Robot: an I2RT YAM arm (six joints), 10 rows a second.
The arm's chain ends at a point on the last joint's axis. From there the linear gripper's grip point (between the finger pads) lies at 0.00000 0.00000 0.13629 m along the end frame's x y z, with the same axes.
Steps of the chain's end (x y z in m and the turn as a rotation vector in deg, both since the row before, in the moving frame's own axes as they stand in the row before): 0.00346 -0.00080 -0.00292 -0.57 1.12 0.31; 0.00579 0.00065 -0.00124 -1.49 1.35 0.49; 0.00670 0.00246 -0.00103 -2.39 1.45 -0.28; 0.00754 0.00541 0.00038 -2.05 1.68 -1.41; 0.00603 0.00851 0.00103 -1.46 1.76 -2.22; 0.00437 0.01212 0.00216 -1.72 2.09 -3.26; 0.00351 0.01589 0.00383 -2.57 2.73 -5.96; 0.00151 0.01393 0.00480 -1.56 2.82 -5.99; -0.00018 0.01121 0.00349 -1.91 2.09 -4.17
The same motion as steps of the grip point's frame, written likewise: 0.00612 0.00056 -0.00295 -0.57 1.12 0.31; 0.00899 0.00421 -0.00132 -1.49 1.35 0.49; 0.01016 0.00813 -0.00119 -2.39 1.45 -0.28; 0.01159 0.01023 0.00023 -2.05 1.68 -1.41; 0.01028 0.01190 0.00092 -1.46 1.76 -2.22; 0.00945 0.01607 0.00201 -1.72 2.09 -3.26; 0.01031 0.02165 0.00354 -2.57 2.73 -5.96; 0.00840 0.01728 0.00458 -1.56 2.82 -5.99; 0.00495 0.01557 0.00332 -1.91 2.09 -4.17
